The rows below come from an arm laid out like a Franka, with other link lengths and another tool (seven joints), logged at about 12 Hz.
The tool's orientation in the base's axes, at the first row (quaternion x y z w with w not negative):
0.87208 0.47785 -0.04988 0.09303
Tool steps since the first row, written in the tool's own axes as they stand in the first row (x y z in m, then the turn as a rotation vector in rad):
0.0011 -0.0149 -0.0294 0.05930 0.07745 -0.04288
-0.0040 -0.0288 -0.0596 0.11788 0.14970 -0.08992
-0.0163 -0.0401 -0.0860 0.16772 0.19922 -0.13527
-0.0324 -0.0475 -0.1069 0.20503 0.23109 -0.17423
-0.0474 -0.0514 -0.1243 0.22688 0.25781 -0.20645
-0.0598 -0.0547 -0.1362 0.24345 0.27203 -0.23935
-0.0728 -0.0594 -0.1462 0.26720 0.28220 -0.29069
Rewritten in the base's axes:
-0.0120 0.0149 0.0268 0.09711 0.01713 0.04037
-0.0265 0.0244 0.0557 0.18944 0.03728 0.08433
-0.0427 0.0257 0.0824 0.25792 0.06183 0.12558
-0.0577 0.0207 0.1048 0.30479 0.08400 0.16076
-0.0691 0.0141 0.1240 0.33901 0.09471 0.19148
-0.0786 0.0081 0.1374 0.35985 0.10780 0.22236
-0.0895 0.0019 0.1489 0.38111 0.13280 0.26955

